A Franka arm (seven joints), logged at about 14 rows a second.
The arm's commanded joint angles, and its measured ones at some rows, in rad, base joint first. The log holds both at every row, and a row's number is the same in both.
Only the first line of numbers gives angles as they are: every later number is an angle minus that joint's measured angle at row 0.
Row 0, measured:
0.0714, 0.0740, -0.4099, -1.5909, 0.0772, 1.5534, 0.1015
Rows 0 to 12, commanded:
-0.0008, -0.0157, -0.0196, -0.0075, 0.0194, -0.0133, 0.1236
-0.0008, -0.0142, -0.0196, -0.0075, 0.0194, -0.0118, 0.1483
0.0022, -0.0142, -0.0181, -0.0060, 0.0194, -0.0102, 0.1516
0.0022, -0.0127, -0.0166, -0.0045, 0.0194, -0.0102, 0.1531
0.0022, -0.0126, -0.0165, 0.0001, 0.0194, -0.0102, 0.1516
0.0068, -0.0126, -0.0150, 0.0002, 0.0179, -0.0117, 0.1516
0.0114, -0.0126, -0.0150, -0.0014, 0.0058, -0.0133, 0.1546
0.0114, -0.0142, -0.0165, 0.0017, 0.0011, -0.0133, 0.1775
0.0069, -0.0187, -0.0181, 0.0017, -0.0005, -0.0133, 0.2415
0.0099, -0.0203, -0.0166, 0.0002, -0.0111, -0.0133, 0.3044
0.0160, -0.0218, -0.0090, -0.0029, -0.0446, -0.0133, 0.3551
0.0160, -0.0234, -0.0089, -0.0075, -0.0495, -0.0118, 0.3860
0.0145, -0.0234, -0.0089, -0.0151, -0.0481, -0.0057, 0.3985
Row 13, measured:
0.0067, -0.0058, -0.0104, 0.0006, -0.0272, -0.0006, 0.3371
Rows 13 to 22, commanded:
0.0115, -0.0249, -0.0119, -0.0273, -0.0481, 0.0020, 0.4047
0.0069, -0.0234, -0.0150, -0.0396, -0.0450, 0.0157, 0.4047
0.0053, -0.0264, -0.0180, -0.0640, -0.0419, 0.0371, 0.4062
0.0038, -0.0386, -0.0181, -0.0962, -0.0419, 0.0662, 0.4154
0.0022, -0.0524, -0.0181, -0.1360, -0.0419, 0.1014, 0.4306
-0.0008, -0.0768, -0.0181, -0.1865, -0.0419, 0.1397, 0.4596
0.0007, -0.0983, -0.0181, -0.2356, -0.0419, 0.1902, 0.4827
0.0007, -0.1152, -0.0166, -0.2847, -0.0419, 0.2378, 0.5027
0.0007, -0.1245, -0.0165, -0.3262, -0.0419, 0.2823, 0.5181
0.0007, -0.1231, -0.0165, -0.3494, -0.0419, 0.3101, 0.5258
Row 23, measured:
-0.0046, -0.0561, -0.0206, -0.2361, -0.0291, 0.2295, 0.4811
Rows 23 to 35, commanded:
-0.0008, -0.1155, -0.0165, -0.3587, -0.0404, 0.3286, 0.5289
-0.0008, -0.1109, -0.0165, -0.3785, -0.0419, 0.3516, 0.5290
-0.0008, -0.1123, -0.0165, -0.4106, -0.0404, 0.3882, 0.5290
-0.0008, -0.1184, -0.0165, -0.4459, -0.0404, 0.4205, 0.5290
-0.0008, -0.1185, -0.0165, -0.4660, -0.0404, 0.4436, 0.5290
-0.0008, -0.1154, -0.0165, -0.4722, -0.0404, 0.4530, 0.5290
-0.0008, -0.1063, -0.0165, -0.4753, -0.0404, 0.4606, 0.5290
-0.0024, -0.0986, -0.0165, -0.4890, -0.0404, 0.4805, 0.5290
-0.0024, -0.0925, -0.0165, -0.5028, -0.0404, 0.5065, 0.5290
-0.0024, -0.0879, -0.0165, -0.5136, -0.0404, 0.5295, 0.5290
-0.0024, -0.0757, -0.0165, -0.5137, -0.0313, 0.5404, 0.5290
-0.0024, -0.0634, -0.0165, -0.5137, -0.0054, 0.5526, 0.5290
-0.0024, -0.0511, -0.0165, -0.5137, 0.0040, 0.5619, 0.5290
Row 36, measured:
-0.0036, -0.0664, -0.0187, -0.5026, -0.0189, 0.5241, 0.5108
